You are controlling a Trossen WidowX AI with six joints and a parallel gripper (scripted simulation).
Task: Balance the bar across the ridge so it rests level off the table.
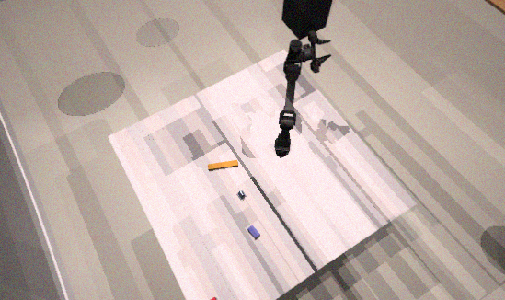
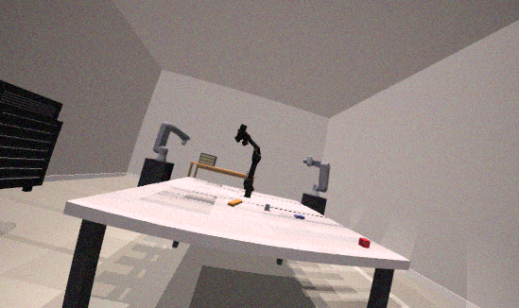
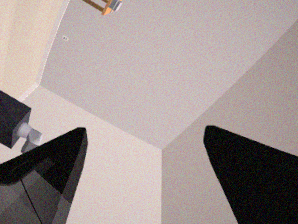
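Now: the bar 67 cm ahead of my gripper tip, 3 cm to the left of it and 56 cm below it. The rest, counted from my gripper tip: red block (106 cm ahead, 64 cm to the left, 55 cm below); blue block (72 cm ahead, 46 cm to the left, 56 cm below).
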